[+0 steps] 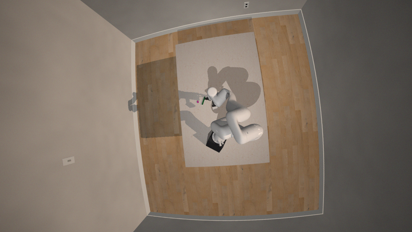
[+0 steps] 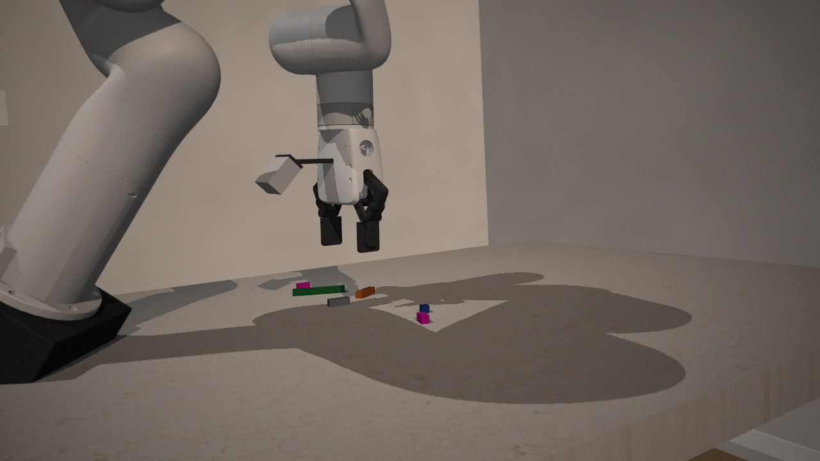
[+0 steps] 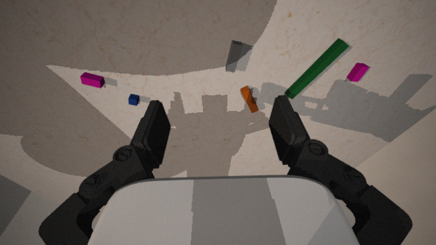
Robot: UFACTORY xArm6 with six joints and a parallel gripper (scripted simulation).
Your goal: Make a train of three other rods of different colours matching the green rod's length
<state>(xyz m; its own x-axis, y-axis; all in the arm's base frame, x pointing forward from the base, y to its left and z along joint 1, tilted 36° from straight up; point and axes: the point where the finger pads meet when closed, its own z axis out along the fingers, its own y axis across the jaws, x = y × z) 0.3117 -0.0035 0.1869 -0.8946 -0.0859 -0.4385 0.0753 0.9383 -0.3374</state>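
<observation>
My hand is 10 mm past the grey rod, 20 mm to the right of it and 90 mm above it. Also, from my hand: green rod (30 mm ahead, 120 mm to the left, 90 mm below); then blue rod (30 mm ahead, 110 mm to the right, 90 mm below); then orange rod (60 mm ahead, 40 mm to the left, 90 mm below).
</observation>
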